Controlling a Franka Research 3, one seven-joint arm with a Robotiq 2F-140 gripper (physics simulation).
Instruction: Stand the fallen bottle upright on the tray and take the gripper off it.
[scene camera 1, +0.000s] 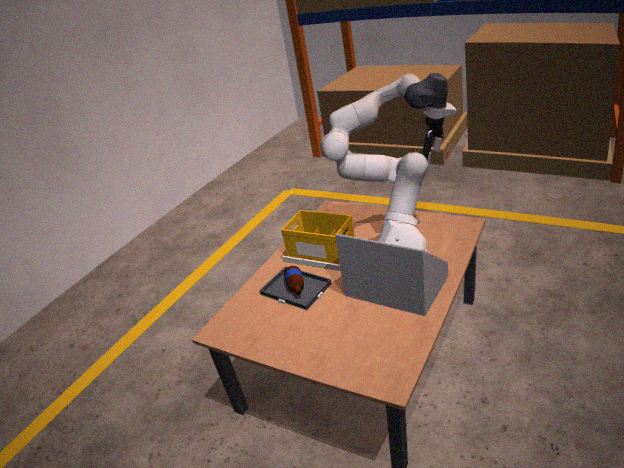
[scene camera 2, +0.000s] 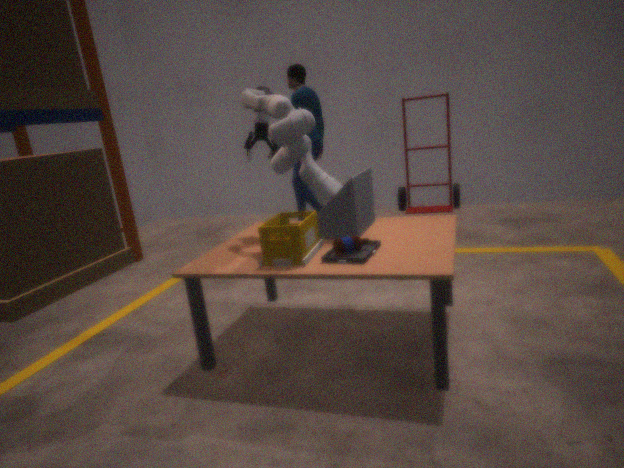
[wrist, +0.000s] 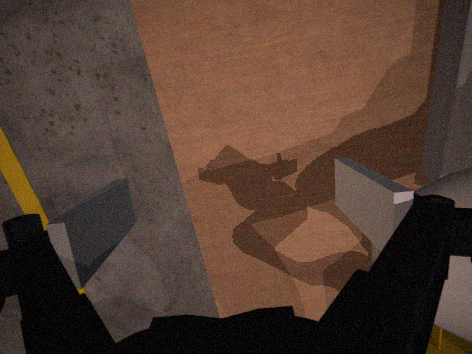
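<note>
A brown bottle (scene camera 1: 294, 280) (scene camera 2: 348, 244) with a blue band lies on its side on the dark tray (scene camera 1: 269, 294) (scene camera 2: 370, 250). In scene camera 1 its narrow end points toward the camera's side of the tray. My gripper (scene camera 2: 260, 155) (wrist: 232, 191) is open and empty, high above the far end of the table, well away from the bottle and beyond the yellow crate. In scene camera 1 the gripper is partly hidden behind the arm. The bottle and the tray do not show in the wrist view.
A yellow crate (scene camera 1: 308, 244) (scene camera 2: 287, 241) stands beside the tray on a pale base. A grey panel (scene camera 1: 381, 274) (scene camera 2: 347, 206) stands between the tray and the arm's base. A person (scene camera 2: 308, 108) and a red hand truck (scene camera 2: 427, 148) are behind the table.
</note>
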